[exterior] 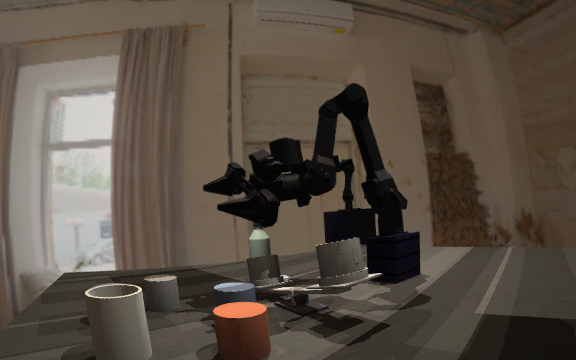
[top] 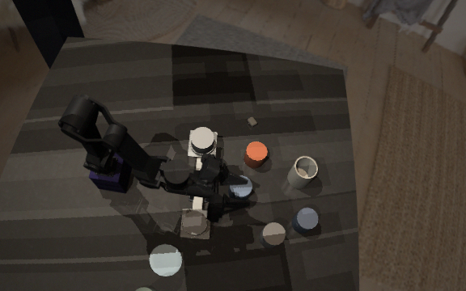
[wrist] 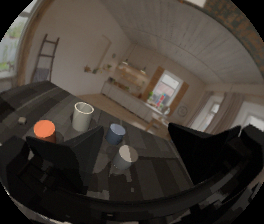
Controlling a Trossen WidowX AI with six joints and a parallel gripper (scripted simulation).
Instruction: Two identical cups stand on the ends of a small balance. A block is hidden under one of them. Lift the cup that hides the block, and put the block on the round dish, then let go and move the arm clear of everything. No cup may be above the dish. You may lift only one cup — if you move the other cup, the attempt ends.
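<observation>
Right now my gripper tip is 130 mm past the grey block, 60 mm to the left of it and 180 mm above it. The rest, counted from my gripper tip: round pale dish 210 mm behind, 180 mm to the right, 220 mm below; then orange cylinder 50 mm ahead, 210 mm to the left, 190 mm below; then small balance 130 mm behind, 80 mm to the left, 200 mm below.
</observation>
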